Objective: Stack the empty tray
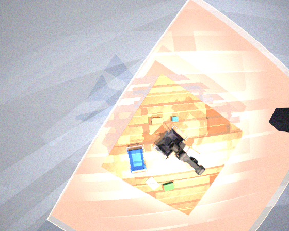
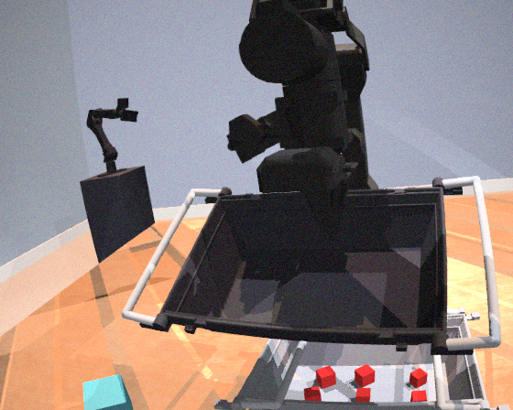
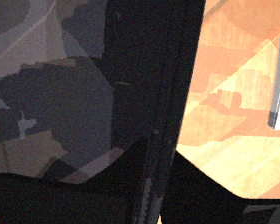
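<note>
Right now my gripper tip is 7 cm short of the dark tray and 1 cm to the left of it. From my gripper tip the other things lie so: cyan cube: 12 cm ahead, 25 cm to the right, 16 cm below; then tan block: 27 cm ahead, 12 cm to the right, 15 cm below; then green block: 29 cm behind, 45 cm to the left, 16 cm below.
</note>
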